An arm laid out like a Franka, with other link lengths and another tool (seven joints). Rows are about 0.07 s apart.
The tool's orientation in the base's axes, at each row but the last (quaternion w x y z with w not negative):
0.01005, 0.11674, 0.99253, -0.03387
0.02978, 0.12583, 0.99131, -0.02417
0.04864, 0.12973, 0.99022, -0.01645
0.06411, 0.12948, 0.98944, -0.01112
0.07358, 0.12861, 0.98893, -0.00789
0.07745, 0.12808, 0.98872, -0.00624
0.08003, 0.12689, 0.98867, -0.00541
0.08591, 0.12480, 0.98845, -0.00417
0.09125, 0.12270, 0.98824, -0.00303
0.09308, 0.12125, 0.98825, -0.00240
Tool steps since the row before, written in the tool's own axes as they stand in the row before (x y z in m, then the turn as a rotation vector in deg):
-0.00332, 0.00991, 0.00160, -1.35, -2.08, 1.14
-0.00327, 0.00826, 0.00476, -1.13, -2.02, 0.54
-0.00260, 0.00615, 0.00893, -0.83, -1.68, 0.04
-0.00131, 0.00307, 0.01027, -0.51, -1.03, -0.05
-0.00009, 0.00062, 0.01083, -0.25, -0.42, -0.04
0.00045, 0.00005, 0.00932, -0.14, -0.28, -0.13
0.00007, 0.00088, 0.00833, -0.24, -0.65, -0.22
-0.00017, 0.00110, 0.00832, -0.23, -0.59, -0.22
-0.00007, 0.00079, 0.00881, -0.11, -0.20, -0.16
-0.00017, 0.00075, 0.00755, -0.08, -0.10, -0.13
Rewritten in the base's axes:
0.00555, 0.00874, -0.00215, 0.84, -2.41, -0.96
0.00549, 0.00691, -0.00487, 0.61, -2.26, -0.38
0.00491, 0.00487, -0.00874, 0.37, -1.84, 0.08
0.00332, 0.00224, -0.01003, 0.22, -1.12, 0.12
0.00180, 0.00020, -0.01070, 0.13, -0.47, 0.08
0.00100, -0.00014, -0.00928, 0.04, -0.30, 0.15
0.00146, 0.00061, -0.00823, 0.03, -0.68, 0.25
0.00184, 0.00078, -0.00815, 0.04, -0.62, 0.25
0.00184, 0.00050, -0.00864, 0.03, -0.22, 0.17
0.00173, 0.00048, -0.00737, 0.03, -0.11, 0.14

